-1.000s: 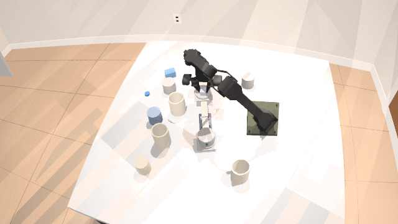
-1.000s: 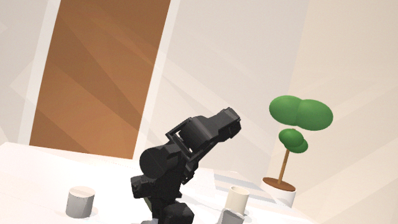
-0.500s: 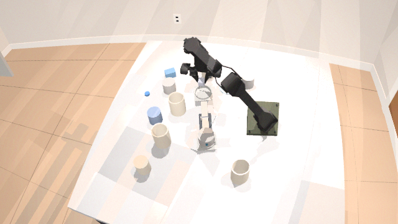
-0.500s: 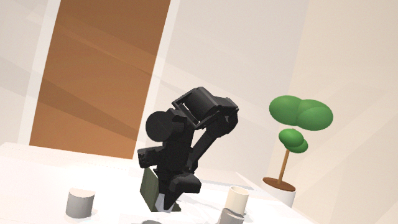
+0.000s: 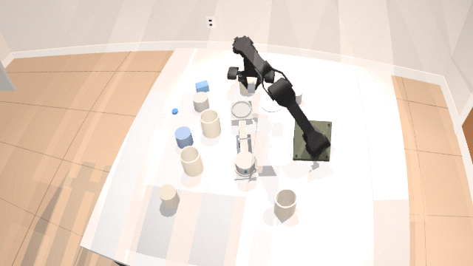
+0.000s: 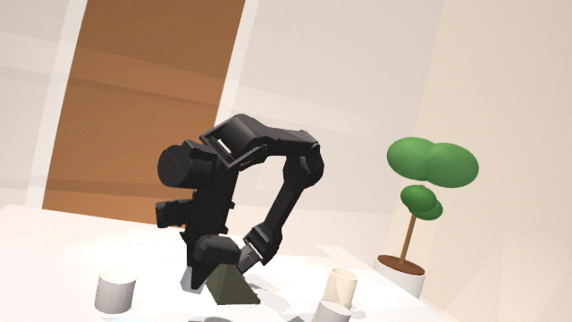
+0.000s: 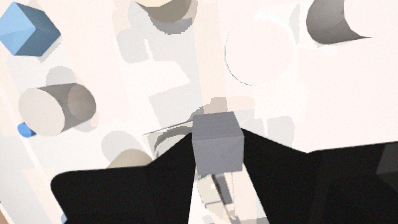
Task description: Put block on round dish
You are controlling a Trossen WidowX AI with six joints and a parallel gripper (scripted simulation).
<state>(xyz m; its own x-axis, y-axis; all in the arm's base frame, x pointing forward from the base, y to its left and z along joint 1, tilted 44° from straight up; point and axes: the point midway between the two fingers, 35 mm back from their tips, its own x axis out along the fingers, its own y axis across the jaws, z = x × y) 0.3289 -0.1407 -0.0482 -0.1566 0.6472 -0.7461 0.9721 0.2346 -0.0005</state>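
Now: the dish 7 cm behind my gripper tip, 8 cm to the right of it and 14 cm below it. Also, from my gripper tip: blue block (28 cm ahead, 8 cm to the right, 12 cm below); then balance beam (2 cm behind, 18 cm to the left, 10 cm below); then grey block (1 cm above).
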